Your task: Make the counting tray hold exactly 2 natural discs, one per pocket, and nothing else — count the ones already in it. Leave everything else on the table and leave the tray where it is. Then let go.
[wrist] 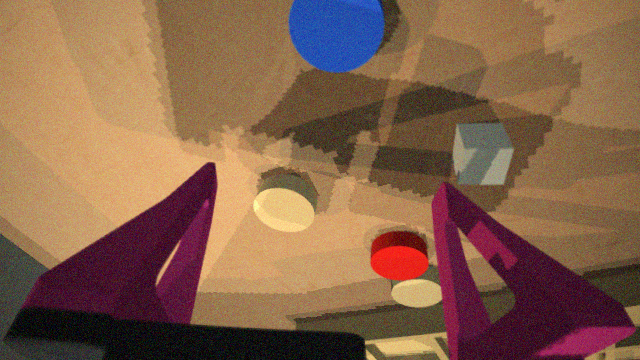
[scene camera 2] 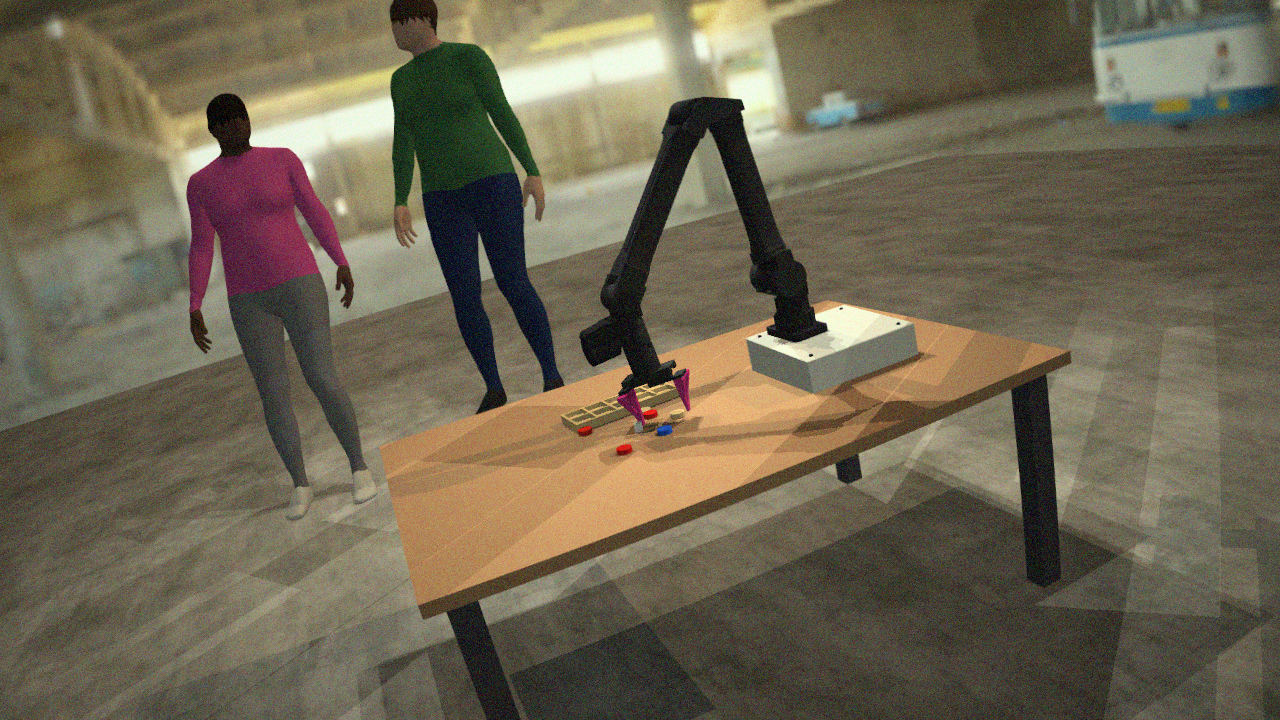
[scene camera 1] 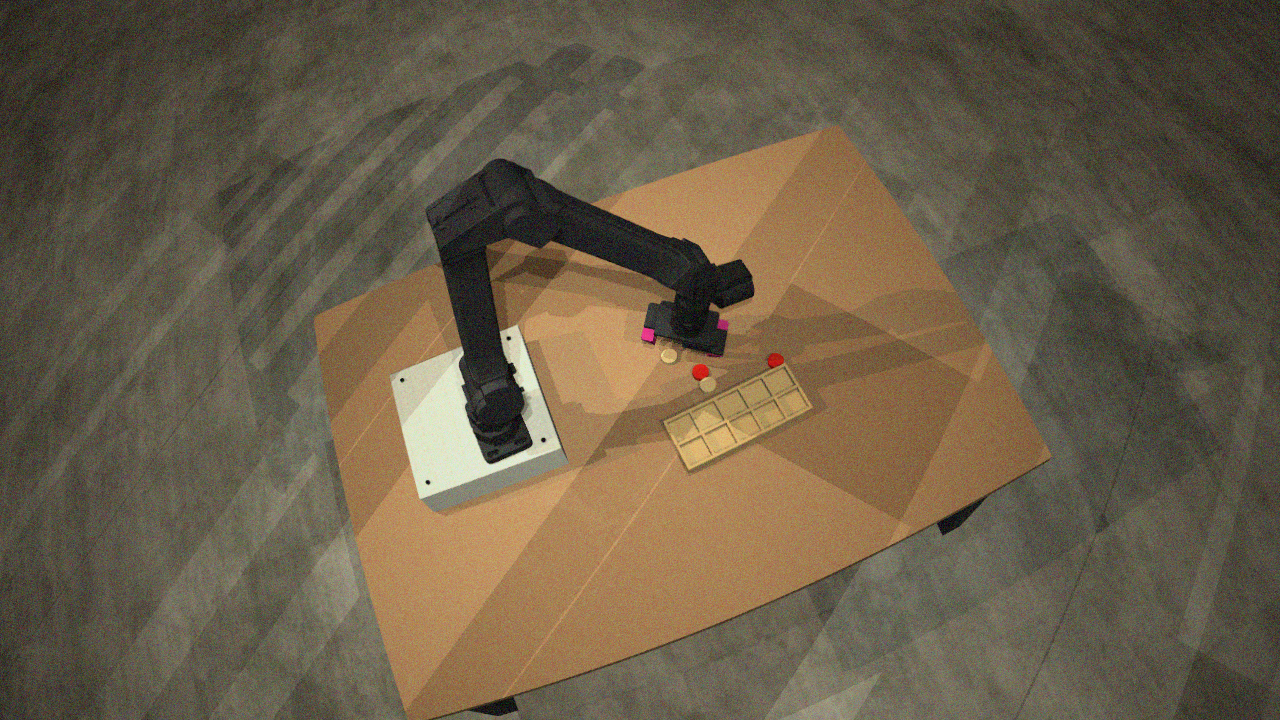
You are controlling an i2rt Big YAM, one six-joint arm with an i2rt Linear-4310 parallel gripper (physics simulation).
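Observation:
The wooden counting tray [scene camera 1: 750, 437] [scene camera 2: 601, 419] has two rows of pockets; no disc shows in them. One natural disc [scene camera 1: 668, 355] [scene camera 2: 677, 415] [wrist: 284, 210] lies on the table, on the robot-base side of the others. A second natural disc [scene camera 1: 708, 384] [wrist: 416, 293] lies between the tray and a red disc [scene camera 1: 700, 371] [scene camera 2: 650, 413] [wrist: 399, 262], very close to that red disc. My gripper [scene camera 2: 665, 417] [wrist: 330, 183] is open and empty, its magenta fingers spread wide above the table. In the wrist view the first natural disc appears between the fingers, beyond and below the tips.
A blue disc [scene camera 2: 664, 430] [wrist: 336, 30] and a pale cube [scene camera 2: 639, 428] [wrist: 482, 154] lie near the gripper. A red disc [scene camera 1: 775, 360] [scene camera 2: 585, 430] lies by the tray's far corner. Another red disc [scene camera 2: 623, 449] lies farther out. The white base box [scene camera 1: 438, 429] [scene camera 2: 859, 335] stands on the table.

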